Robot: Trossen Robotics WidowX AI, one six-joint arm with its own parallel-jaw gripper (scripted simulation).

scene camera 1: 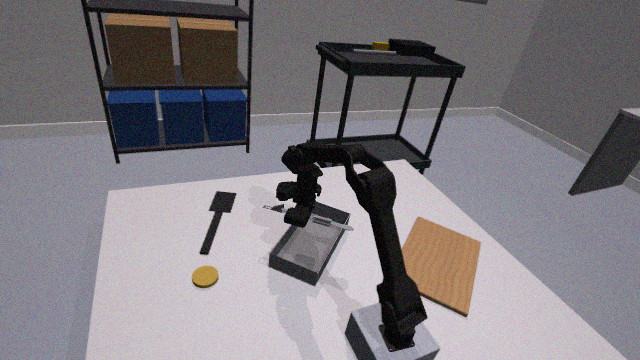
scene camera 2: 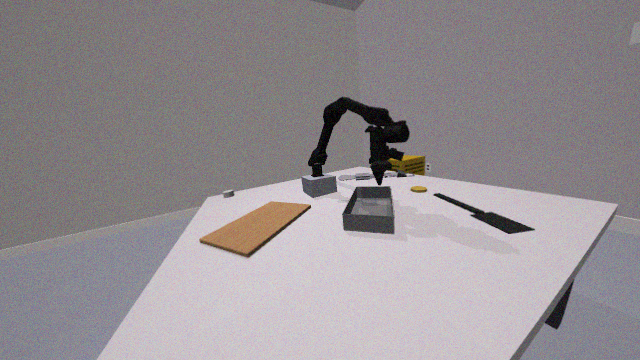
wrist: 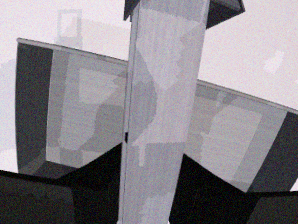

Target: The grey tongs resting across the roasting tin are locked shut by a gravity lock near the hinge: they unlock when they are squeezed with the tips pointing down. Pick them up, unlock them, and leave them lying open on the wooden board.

Labels:
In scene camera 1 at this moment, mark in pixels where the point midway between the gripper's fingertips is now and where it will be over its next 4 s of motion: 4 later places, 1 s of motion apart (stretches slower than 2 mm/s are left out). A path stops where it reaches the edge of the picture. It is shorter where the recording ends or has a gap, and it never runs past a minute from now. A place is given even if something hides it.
My gripper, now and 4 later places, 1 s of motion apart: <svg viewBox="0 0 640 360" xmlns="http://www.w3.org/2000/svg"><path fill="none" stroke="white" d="M301 224L348 214L395 217L449 235L453 228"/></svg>

